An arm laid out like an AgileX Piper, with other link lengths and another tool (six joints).
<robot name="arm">
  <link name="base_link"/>
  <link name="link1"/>
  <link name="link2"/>
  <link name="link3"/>
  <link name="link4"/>
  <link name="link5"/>
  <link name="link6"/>
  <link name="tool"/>
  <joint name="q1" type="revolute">
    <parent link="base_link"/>
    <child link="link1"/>
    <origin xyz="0 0 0.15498" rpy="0 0 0"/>
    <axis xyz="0 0 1"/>
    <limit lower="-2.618" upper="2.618"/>
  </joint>
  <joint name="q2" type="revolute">
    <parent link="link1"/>
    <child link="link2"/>
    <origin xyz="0 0 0" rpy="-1.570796 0 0"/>
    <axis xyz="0 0 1"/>
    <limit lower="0" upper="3.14"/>
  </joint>
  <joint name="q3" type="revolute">
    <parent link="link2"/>
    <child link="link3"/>
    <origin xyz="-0.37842 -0.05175 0" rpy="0 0 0"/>
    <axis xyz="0 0 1"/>
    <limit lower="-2.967" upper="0"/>
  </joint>
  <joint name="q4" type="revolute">
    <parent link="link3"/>
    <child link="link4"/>
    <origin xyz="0.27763 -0.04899 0" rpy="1.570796 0 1.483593"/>
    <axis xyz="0 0 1"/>
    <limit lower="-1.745" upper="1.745"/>
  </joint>
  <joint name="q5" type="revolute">
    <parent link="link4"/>
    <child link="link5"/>
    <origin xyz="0 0 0" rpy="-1.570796 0 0"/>
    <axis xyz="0 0 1"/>
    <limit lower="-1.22" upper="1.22"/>
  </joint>
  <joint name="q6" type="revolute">
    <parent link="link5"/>
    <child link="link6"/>
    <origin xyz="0 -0.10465 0" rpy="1.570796 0 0"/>
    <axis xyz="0 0 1"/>
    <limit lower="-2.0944" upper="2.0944"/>
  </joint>
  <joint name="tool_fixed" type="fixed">
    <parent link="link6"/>
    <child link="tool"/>
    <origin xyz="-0.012 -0.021 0.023" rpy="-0.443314 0 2.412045"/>
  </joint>
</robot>
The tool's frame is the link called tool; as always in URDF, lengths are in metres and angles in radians.
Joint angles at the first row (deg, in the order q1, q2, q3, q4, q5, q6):
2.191, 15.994, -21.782, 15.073, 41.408, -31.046
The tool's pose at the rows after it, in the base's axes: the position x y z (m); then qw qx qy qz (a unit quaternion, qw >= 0):
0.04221, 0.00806, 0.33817, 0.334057, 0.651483, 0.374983, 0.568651
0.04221, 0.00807, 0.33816, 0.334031, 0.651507, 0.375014, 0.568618
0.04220, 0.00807, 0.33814, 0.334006, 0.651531, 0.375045, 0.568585
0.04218, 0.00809, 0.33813, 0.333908, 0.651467, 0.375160, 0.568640
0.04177, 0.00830, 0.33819, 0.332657, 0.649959, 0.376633, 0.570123
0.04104, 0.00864, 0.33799, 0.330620, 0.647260, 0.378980, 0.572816
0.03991, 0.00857, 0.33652, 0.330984, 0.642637, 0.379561, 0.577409
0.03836, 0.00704, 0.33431, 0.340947, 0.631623, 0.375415, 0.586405
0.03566, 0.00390, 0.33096, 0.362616, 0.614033, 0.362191, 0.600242
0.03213, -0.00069, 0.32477, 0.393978, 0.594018, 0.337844, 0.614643
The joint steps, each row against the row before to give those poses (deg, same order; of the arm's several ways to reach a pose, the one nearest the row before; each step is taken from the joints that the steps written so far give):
0.003, 0.000, -0.001, -0.004, 0.007, 0.004
-0.005, 0.001, 0.000, 0.006, 0.007, -0.007
0.002, -0.001, 0.001, -0.002, 0.006, 0.003
0.015, -0.005, 0.001, 0.004, 0.005, -0.005
0.316, -0.111, -0.001, -0.008, 0.012, 0.009
0.535, -0.225, 0.065, 0.004, -0.041, -0.004
0.553, -0.549, 0.431, -0.110, -0.534, 0.003
0.447, -1.150, 0.983, -0.716, -1.837, -0.006
-0.100, -2.043, 1.684, -1.223, -3.308, 0.020
-0.963, -2.768, 2.548, -1.745, -4.589, 0.496

